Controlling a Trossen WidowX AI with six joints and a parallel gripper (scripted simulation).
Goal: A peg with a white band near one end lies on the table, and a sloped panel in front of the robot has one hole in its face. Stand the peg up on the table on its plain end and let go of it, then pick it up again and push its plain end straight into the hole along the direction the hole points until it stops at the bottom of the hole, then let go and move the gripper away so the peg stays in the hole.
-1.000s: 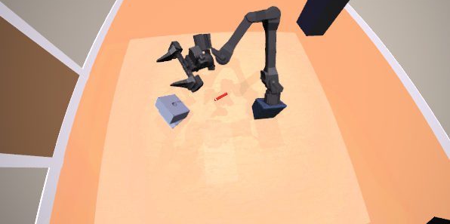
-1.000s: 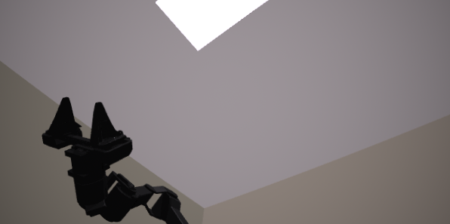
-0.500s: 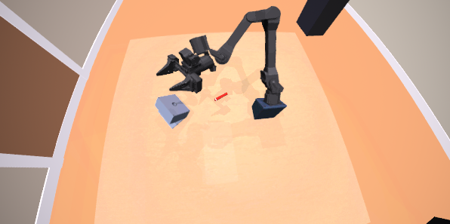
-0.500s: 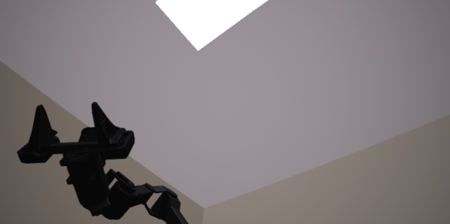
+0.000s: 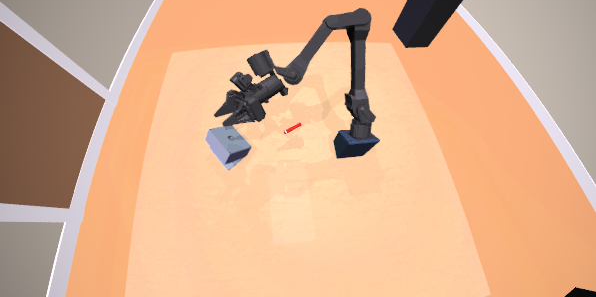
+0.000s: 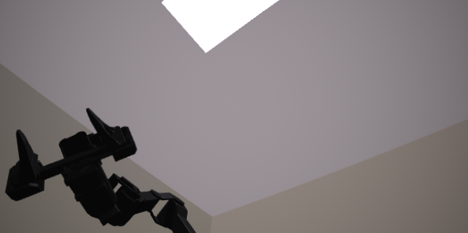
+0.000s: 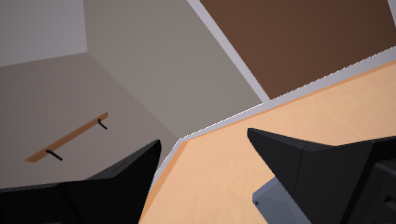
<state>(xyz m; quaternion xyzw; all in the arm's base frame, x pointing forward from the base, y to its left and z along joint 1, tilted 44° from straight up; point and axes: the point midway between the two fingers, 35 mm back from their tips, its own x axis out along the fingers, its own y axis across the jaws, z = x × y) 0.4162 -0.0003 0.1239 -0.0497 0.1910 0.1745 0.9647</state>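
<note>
My gripper tip is 21 cm past the red peg, 6 cm to the left of it and 26 cm above it. From my gripper tip the other things lie so: grey-blue sloped panel: 3 cm ahead, 3 cm to the right, 22 cm below.
</note>
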